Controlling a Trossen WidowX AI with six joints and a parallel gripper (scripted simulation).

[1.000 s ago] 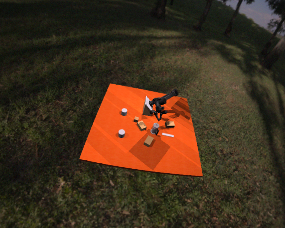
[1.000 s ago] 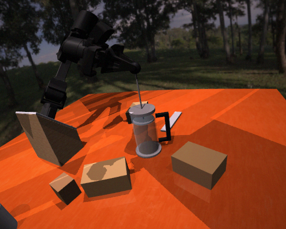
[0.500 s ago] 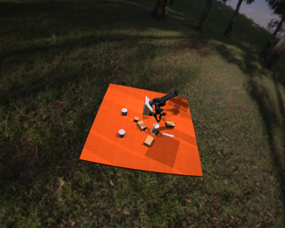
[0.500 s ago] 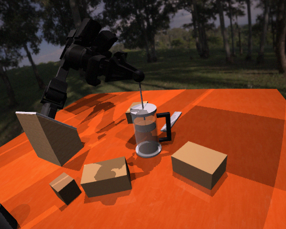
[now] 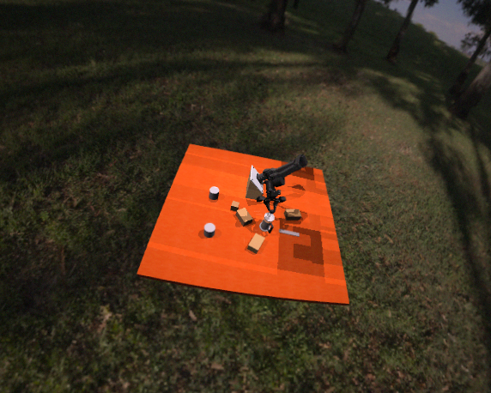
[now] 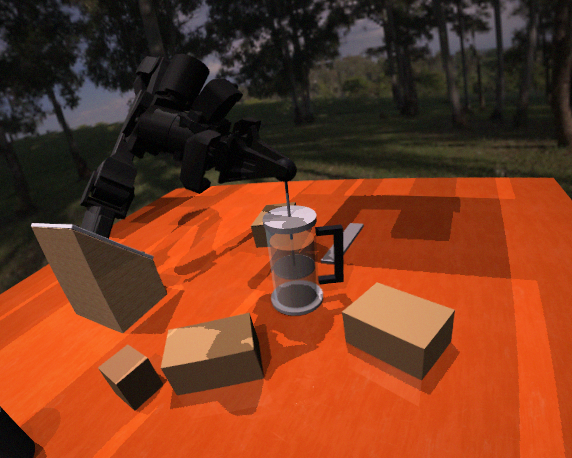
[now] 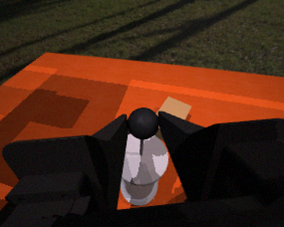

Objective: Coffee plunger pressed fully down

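Right now my gripper tip is 10 cm above the glass coffee press. Also, from my gripper tip: flat grey bar: 20 cm below, 18 cm to the left, 3 cm behind.
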